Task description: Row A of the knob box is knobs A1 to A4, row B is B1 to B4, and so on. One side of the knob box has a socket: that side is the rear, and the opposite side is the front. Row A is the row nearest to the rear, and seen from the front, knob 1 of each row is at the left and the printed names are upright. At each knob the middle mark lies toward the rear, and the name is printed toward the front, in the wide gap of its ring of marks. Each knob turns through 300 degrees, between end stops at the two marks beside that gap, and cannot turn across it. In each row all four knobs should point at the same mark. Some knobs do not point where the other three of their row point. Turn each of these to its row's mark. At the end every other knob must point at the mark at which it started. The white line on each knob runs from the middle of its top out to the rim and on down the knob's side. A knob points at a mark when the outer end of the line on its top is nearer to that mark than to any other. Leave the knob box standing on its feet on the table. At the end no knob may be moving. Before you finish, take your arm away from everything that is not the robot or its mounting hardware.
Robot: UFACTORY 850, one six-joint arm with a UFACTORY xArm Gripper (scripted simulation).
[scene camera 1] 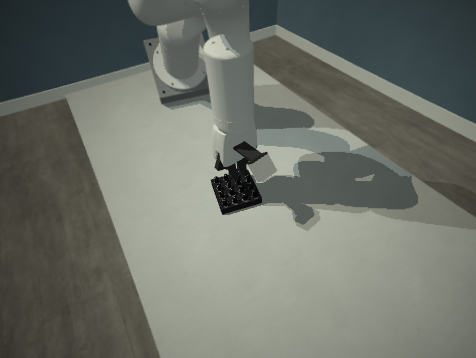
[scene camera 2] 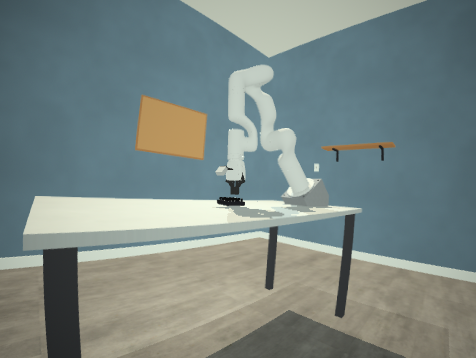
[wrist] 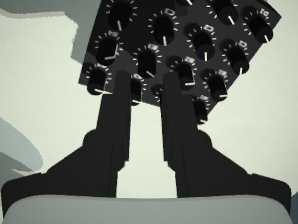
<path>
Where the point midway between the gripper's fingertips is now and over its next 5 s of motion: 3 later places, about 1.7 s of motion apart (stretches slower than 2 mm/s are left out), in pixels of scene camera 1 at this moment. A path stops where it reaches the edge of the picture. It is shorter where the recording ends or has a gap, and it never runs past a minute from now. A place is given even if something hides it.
My gripper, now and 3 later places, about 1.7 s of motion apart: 238, 175; 238, 181; 238, 172; 237, 153
</path>
